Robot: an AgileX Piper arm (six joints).
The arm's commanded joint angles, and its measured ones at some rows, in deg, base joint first. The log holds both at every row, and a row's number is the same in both.
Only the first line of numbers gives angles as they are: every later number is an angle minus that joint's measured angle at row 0.
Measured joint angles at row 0:
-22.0, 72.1, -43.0, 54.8, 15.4, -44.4
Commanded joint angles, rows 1 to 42:
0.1, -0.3, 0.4, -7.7, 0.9, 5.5
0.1, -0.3, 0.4, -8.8, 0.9, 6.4
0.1, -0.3, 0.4, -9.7, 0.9, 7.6
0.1, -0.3, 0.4, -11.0, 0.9, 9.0
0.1, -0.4, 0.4, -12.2, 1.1, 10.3
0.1, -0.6, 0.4, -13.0, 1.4, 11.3
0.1, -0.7, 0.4, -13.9, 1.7, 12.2
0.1, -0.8, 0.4, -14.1, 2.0, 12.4
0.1, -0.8, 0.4, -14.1, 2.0, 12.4
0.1, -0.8, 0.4, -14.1, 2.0, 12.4
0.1, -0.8, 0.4, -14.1, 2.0, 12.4
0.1, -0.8, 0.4, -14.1, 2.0, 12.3
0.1, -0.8, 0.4, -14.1, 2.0, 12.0
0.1, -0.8, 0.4, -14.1, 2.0, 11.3
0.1, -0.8, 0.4, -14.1, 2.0, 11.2
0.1, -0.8, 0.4, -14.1, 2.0, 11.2
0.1, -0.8, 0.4, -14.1, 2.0, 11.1
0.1, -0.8, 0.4, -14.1, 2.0, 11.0
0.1, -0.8, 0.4, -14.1, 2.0, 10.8
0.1, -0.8, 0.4, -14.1, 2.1, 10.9
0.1, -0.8, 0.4, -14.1, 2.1, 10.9
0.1, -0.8, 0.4, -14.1, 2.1, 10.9
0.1, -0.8, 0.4, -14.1, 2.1, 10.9
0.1, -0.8, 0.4, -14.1, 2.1, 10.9
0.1, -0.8, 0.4, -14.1, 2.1, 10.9
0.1, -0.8, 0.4, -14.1, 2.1, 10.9
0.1, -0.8, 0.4, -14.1, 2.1, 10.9
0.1, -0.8, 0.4, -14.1, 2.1, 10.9
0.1, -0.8, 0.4, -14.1, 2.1, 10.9
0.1, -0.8, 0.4, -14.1, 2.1, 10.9
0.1, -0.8, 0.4, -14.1, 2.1, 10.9
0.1, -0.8, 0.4, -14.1, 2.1, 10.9
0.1, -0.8, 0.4, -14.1, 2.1, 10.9
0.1, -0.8, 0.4, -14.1, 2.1, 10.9
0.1, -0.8, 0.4, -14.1, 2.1, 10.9
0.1, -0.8, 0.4, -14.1, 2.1, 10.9
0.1, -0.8, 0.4, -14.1, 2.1, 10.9
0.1, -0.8, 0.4, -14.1, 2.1, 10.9
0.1, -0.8, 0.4, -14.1, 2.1, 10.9
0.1, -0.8, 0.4, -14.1, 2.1, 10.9
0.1, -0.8, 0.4, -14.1, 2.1, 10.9
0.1, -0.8, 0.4, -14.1, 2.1, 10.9
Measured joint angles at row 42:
0.0, -0.2, -0.2, -13.4, -0.6, 11.6
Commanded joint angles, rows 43 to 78:
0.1, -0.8, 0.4, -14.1, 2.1, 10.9
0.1, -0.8, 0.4, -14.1, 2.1, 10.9
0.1, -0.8, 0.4, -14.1, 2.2, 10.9
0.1, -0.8, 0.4, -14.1, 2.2, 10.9
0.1, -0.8, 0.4, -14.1, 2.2, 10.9
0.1, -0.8, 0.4, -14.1, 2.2, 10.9
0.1, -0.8, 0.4, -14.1, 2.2, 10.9
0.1, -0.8, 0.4, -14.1, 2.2, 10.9
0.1, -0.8, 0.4, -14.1, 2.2, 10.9
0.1, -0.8, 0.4, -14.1, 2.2, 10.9
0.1, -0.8, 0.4, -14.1, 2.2, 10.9
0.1, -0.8, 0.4, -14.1, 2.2, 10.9
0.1, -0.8, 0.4, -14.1, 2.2, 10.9
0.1, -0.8, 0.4, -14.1, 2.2, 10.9
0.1, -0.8, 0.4, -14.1, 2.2, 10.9
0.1, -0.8, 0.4, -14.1, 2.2, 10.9
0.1, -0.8, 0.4, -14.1, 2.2, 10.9
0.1, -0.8, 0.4, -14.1, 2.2, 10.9
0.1, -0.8, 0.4, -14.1, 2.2, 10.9
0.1, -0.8, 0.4, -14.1, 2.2, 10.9
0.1, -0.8, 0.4, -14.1, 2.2, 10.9
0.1, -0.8, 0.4, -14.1, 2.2, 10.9
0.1, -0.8, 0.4, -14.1, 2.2, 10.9
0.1, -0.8, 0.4, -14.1, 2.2, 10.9
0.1, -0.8, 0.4, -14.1, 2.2, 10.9
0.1, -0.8, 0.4, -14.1, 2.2, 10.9
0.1, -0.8, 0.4, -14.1, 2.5, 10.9
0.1, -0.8, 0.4, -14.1, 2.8, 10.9
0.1, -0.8, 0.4, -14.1, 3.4, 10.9
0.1, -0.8, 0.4, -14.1, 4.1, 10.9
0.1, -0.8, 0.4, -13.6, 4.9, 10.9
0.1, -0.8, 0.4, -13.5, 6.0, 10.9
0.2, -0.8, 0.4, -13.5, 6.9, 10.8
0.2, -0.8, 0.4, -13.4, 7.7, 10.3
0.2, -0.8, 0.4, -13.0, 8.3, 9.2
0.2, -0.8, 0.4, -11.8, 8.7, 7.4
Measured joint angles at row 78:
0.0, -0.3, -0.2, -13.2, 2.6, 11.4
